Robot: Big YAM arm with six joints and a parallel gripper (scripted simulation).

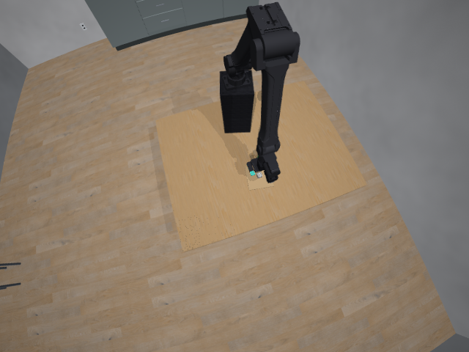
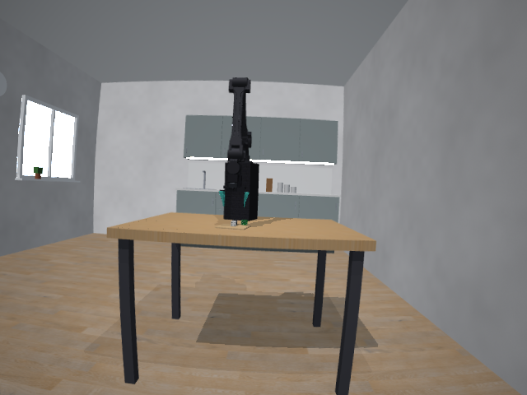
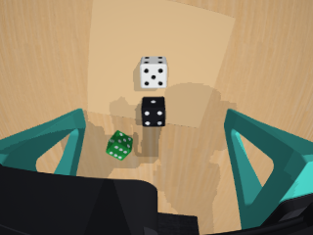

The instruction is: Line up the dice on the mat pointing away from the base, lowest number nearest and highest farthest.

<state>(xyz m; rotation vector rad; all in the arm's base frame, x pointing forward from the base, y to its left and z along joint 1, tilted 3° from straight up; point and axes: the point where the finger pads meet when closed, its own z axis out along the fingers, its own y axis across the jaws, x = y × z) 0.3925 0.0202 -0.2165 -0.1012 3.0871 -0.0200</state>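
My gripper is now 11 cm past the green die, 4 cm to the right of it and 9 cm above it. The rest, counted from my hand: mat (10 cm below); white die (9 cm below); black die (5 cm behind, 9 cm below).
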